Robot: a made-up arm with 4 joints.
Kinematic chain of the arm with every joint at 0, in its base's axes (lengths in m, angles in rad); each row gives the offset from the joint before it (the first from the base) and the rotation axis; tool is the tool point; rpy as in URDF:
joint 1: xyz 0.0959 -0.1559 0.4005 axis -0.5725 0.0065 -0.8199
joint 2: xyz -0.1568 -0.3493 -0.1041 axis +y
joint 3: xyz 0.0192 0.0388 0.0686 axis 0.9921 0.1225 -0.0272
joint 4: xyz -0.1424 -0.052 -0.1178 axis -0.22 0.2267 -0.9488
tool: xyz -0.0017 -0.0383 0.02 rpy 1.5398 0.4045 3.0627
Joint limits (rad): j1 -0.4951..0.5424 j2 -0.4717..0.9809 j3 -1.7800..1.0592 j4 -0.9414..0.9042
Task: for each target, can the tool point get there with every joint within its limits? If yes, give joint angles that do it. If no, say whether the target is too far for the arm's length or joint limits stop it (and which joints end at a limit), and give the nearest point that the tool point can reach.
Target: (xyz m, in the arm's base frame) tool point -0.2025 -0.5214 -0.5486
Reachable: no: too far | nearest point -0.0263 -0.5073 0.0912 | short by 0.664 m
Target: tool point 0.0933 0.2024 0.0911
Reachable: no: joint limits stop it (at a limit: joint 1, joint 2, joint 3, joint 4) | nearest point -0.0296 -0.4320 0.1322 | short by 0.648 m
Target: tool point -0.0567 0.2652 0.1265
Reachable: no: joint limits stop it (at a limit: joint 1, joint 3, joint 4) | nearest point -0.2715 -0.3084 0.3360 | short by 0.647 m
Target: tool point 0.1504 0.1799 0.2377
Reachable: no: joint limits stop it (at a limit: joint 1, joint 2, joint 3, joint 4) | nearest point -0.2459 -0.2878 0.4323 | short by 0.643 m
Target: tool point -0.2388 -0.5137 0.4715
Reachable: yes | joints 0.3409 0.8029 -0.5215 -0.1389
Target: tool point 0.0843 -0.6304 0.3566
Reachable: yes | joints -0.3961 0.7943 -1.2961 0.2277
